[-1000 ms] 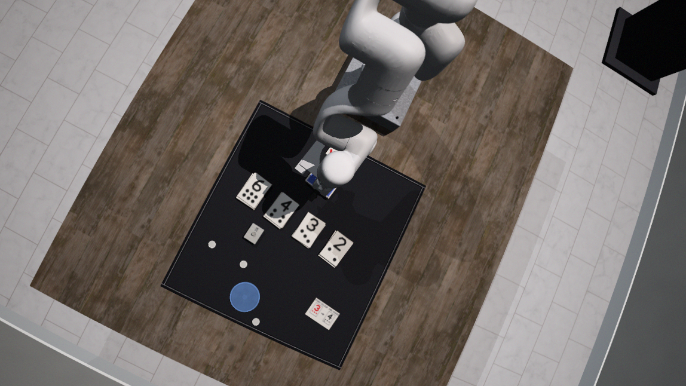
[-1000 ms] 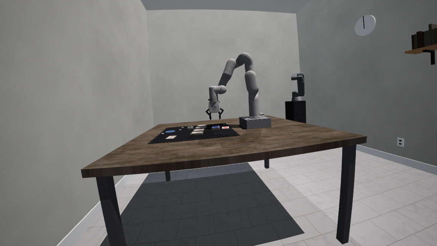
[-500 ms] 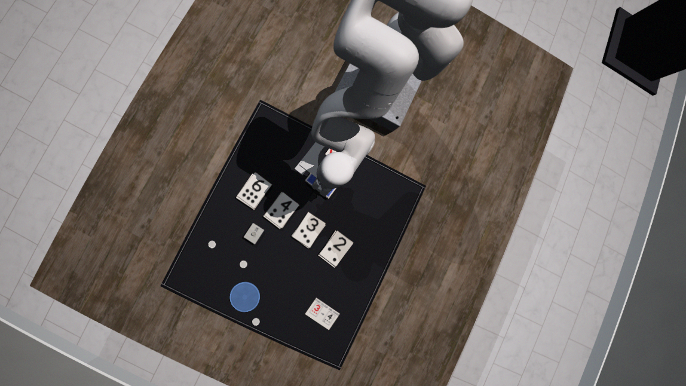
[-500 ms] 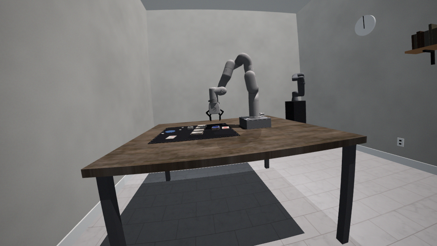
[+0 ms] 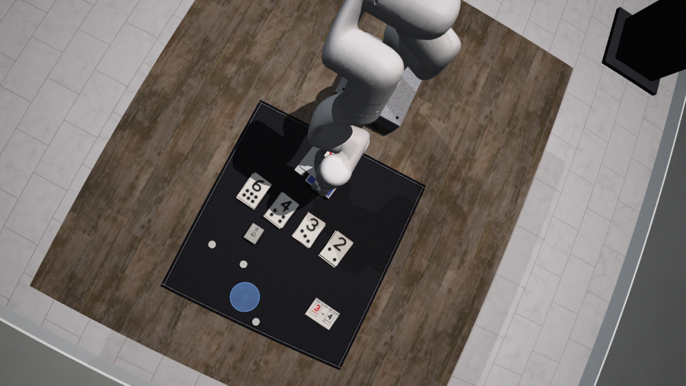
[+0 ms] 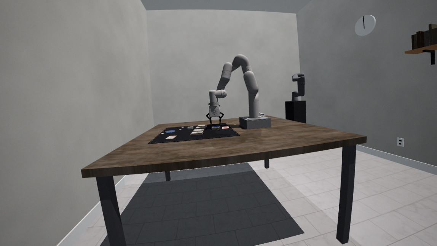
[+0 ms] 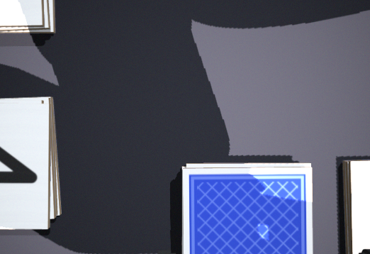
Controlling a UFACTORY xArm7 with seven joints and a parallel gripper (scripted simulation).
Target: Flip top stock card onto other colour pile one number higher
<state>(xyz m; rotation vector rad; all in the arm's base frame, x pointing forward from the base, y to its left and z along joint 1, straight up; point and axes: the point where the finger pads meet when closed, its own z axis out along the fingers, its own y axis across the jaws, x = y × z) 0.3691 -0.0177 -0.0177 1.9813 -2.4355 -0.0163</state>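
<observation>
Right now the black 4 card is 130 mm ahead of my hand, 80 mm to the right of it and 50 mm below it. Round my hand: black 3 card 150 mm ahead, 20 mm to the left, 50 mm below; black 2 card 170 mm ahead, 130 mm to the left, 50 mm below; black mat 180 mm ahead, 80 mm below.
</observation>
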